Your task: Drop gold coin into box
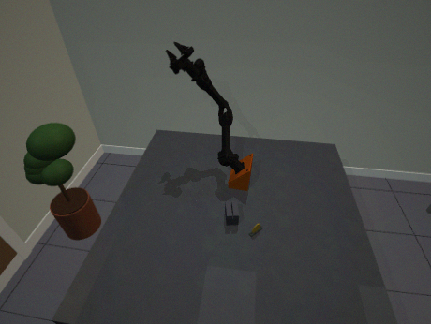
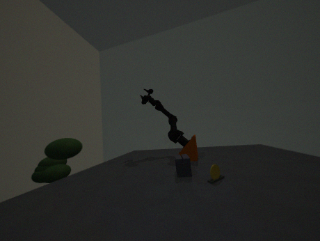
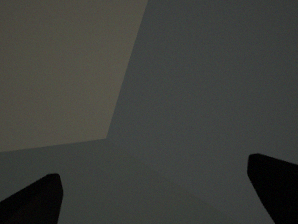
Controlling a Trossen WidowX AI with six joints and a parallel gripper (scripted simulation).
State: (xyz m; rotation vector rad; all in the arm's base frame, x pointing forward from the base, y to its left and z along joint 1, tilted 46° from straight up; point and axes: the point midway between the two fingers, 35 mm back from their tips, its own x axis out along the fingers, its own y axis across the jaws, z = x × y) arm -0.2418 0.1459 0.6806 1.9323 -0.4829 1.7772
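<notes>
Now: gripper tip 700 mm short of the gold coin, 620 mm above it and 470 mm to the right of it.
</notes>
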